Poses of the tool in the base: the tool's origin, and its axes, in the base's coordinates. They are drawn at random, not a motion.
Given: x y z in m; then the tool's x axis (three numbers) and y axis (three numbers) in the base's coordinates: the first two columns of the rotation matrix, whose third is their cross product.
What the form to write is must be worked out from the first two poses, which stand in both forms.
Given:
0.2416 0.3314 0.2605 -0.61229 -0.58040 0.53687 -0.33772 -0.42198 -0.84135
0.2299 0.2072 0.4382 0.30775 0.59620 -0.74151 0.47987 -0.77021 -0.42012
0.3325 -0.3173 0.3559 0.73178 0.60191 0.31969 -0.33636 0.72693 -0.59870
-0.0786 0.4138 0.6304 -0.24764 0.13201 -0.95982 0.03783 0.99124 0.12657
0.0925 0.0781 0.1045 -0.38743 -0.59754 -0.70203 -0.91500 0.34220 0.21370
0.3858 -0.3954 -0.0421 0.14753 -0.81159 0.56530 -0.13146 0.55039 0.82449
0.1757 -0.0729 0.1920 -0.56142 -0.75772 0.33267 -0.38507 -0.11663 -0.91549
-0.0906 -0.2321 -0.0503 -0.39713 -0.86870 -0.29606 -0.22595 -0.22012 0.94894
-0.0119 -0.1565 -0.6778 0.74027 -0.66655 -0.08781 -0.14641 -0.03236 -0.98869
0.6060 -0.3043 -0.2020 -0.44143 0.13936 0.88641 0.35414 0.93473 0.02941
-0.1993 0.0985 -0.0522 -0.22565 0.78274 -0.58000 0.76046 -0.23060 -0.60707
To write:
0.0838 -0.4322 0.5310 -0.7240 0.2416 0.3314 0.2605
0.0600 -0.8064 -0.3336 0.4846 0.2299 0.2072 0.4382
0.8935 -0.2600 -0.2553 0.2625 0.3325 -0.3173 0.3559
0.6110 0.0538 0.7889 0.0385 -0.0786 0.4138 0.6304
0.2624 -0.4873 0.7760 0.3024 0.0925 0.0781 0.1045
0.6466 0.3945 -0.5976 -0.2630 0.3858 -0.3954 -0.0421
0.1546 -0.4420 0.6464 -0.6024 0.1757 -0.0729 0.1920
0.2617 0.4827 -0.5670 -0.6141 -0.0906 -0.2321 -0.0503
0.6298 -0.6881 0.2953 -0.2065 -0.0119 -0.1565 -0.6778
0.5078 -0.1465 -0.8423 -0.1057 0.6060 -0.3043 -0.2020
0.0117 -0.6221 -0.6201 0.4778 -0.1993 0.0985 -0.0522

